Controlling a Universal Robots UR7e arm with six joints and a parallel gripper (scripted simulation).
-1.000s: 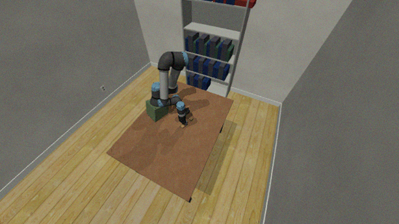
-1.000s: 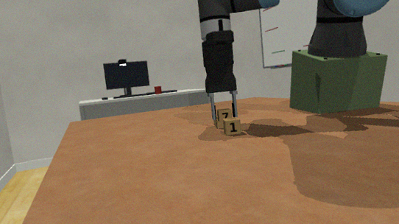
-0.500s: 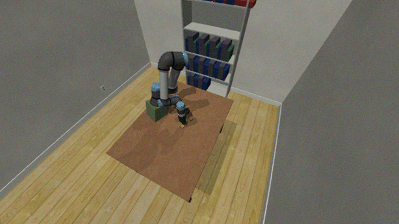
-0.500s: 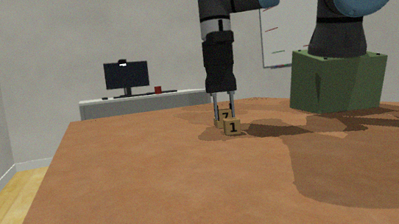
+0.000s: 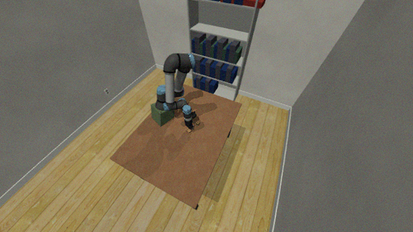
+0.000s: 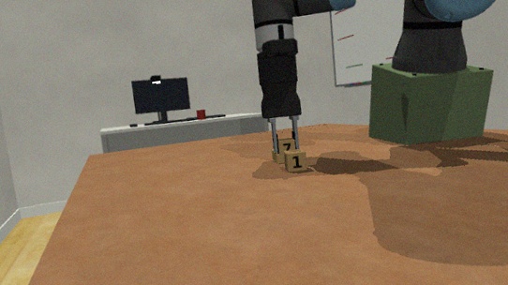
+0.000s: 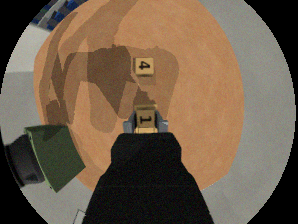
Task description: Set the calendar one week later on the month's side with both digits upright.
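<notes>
Now: hand 30 mm above the wooden tray, 20 mm to the left of it and 10 mm past it.
</notes>
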